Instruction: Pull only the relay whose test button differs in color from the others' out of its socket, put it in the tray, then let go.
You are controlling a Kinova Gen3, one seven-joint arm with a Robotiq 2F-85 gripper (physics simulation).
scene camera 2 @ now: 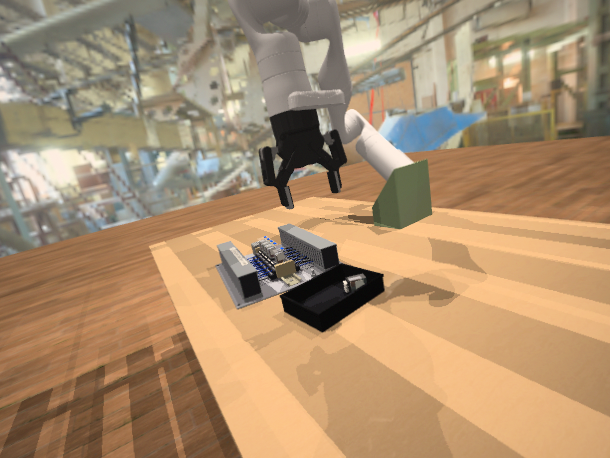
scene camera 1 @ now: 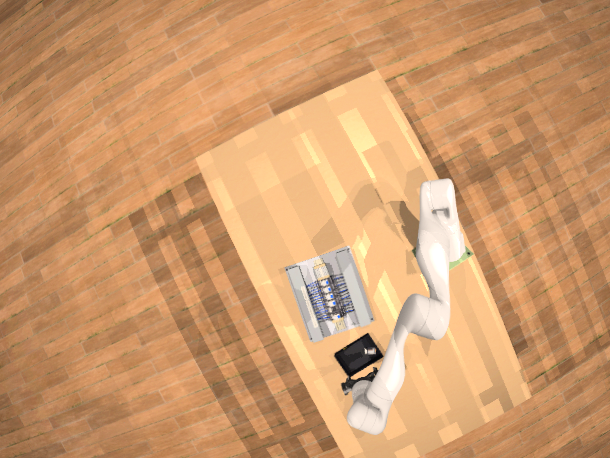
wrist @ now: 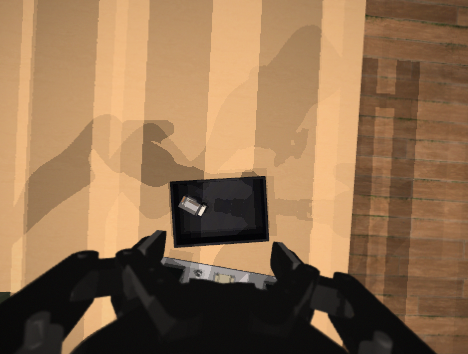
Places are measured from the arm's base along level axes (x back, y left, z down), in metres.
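Pixels of known places: gripper, fingertip midpoint: [scene camera 2: 314,200] [scene camera 1: 362,373] [wrist: 219,247]; arm's base at its link origin: [scene camera 2: 405,178] [scene camera 1: 450,251].
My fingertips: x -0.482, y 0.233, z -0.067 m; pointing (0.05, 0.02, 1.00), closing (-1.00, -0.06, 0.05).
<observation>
For each thing: its top centre in the pictures, then the offset to it from my fingertips. Level surfaces: height alone.
- grey relay at its top centre: [wrist: 191,206] [scene camera 2: 354,277] [scene camera 1: 370,351] dx +0.056, dy +0.001, dz +0.168 m
- black tray at its top centre: [wrist: 220,211] [scene camera 2: 331,284] [scene camera 1: 359,356] dx +0.007, dy -0.004, dz +0.163 m
- wooden table's at its surface level: dz +0.198 m
A small clear and grey relay [scene camera 1: 370,351] [scene camera 2: 356,283] [wrist: 192,205] lies on its side in the black tray [scene camera 1: 350,360] [scene camera 2: 325,317] [wrist: 235,205], near one end. A small orange-brown patch shows at its end in the wrist view. Several relays [scene camera 1: 330,296] [scene camera 2: 270,248] with blue buttons stand in a row in sockets on the grey panel [scene camera 1: 362,295] [scene camera 2: 248,300] [wrist: 245,275]. My gripper [scene camera 1: 360,380] [scene camera 2: 311,198] [wrist: 219,247] is open and empty, well above the tray and panel, apart from both. Scene camera 1 shows it beside the tray.
Two tall grey wire ducts [scene camera 1: 304,305] [scene camera 2: 240,270] flank the relay row, with blue wires between. The tray stands close to the panel's end. The green wedge-shaped arm base [scene camera 2: 405,197] stands at the wooden table's [scene camera 1: 280,165] far long edge.
</observation>
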